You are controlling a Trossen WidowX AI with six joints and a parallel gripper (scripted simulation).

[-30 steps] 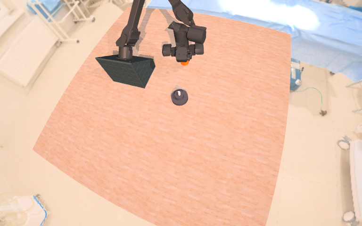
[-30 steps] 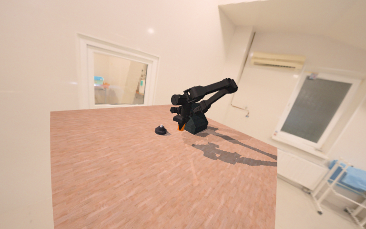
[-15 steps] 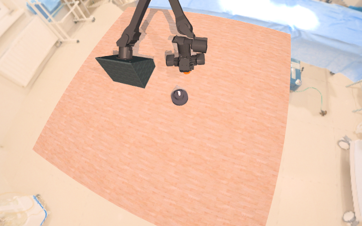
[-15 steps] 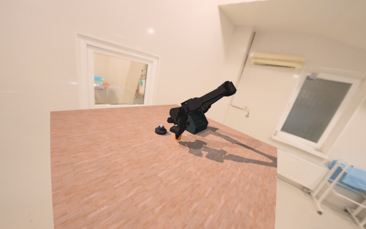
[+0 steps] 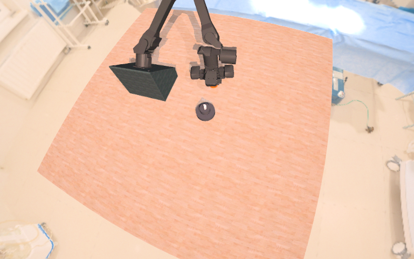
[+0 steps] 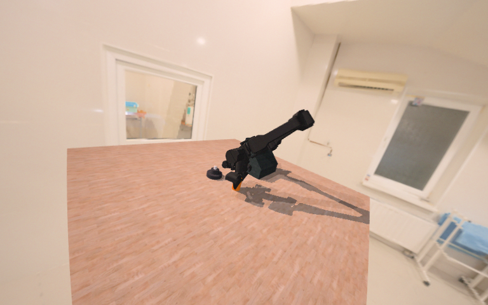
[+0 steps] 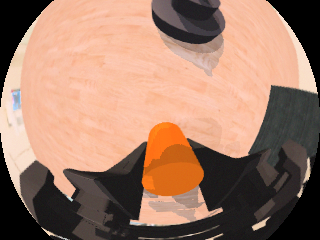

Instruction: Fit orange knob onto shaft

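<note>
Now: gripper tip 3 cm below the orange knob. Also, from my gripper tip: pedestal (15 cm to the right, 2 cm ahead, 2 cm above).
</note>
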